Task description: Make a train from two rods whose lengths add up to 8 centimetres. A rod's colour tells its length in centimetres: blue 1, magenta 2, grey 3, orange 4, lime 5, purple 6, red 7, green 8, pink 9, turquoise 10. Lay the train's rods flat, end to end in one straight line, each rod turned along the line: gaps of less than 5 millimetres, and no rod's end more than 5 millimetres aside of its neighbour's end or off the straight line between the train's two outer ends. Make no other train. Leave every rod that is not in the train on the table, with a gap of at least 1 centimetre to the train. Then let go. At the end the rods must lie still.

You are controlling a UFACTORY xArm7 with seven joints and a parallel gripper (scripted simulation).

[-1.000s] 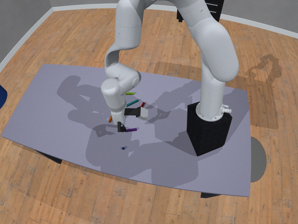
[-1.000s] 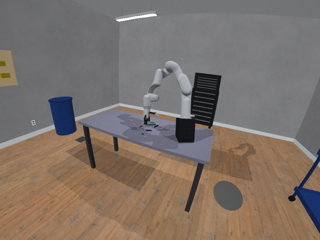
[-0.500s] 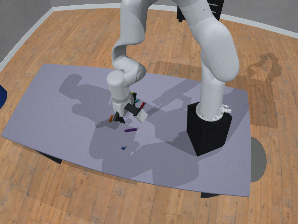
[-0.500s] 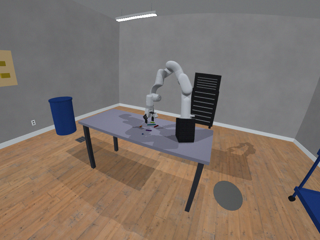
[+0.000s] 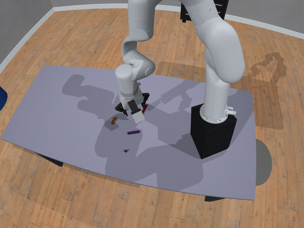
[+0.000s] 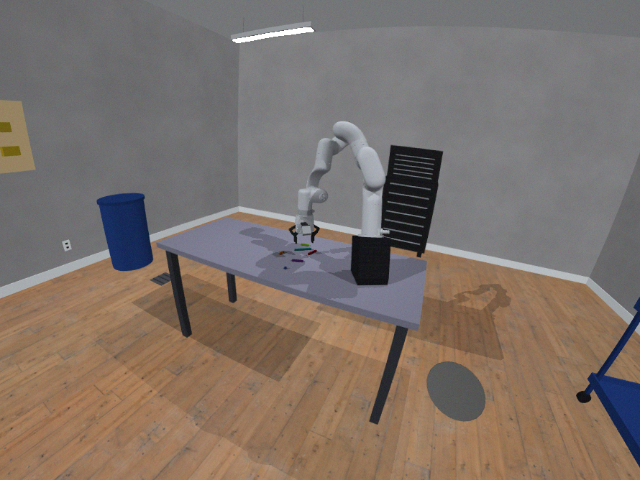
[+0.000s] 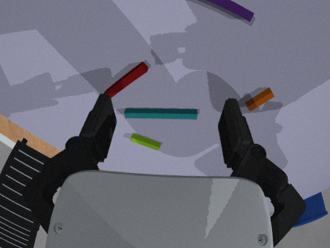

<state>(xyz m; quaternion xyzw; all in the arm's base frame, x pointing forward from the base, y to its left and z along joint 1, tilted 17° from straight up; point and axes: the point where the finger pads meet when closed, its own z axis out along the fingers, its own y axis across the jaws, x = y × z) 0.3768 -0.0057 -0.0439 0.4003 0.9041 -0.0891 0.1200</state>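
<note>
Right now the red rod is 3 cm behind my hand, 6 cm to the right of it and 8 cm below it. Round my hand: turquoise rod: 4 cm ahead, 7 cm to the right, 8 cm below; purple rod: 1 cm behind, 8 cm to the left, 8 cm below; orange rod: 11 cm ahead, 5 cm to the left, 8 cm below.
</note>
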